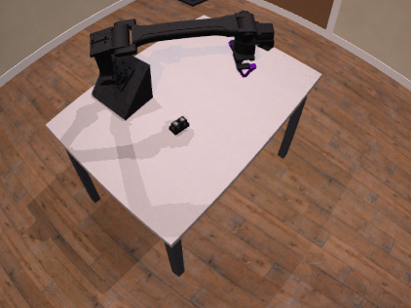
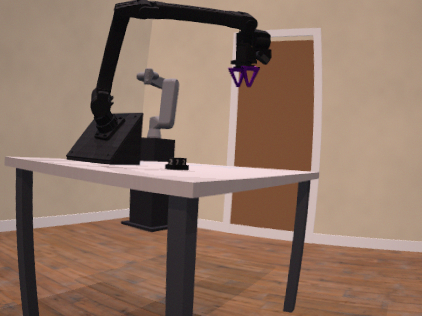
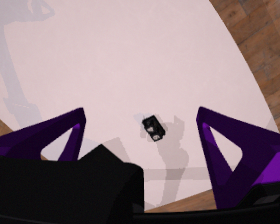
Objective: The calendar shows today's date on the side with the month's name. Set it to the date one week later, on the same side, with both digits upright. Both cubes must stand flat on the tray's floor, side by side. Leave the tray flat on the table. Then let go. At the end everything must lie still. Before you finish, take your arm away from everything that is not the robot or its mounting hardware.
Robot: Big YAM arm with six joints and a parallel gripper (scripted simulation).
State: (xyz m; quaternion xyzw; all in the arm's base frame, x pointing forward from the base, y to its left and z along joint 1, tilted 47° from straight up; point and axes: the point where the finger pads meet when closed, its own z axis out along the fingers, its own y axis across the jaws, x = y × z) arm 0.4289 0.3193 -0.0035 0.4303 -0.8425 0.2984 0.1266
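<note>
The black date cube is 14 cm behind my hand, 20 cm to the right of it and 29 cm below it. Also, from my hand: black tray (14 cm behind, 18 cm to the right, 31 cm below).
</note>
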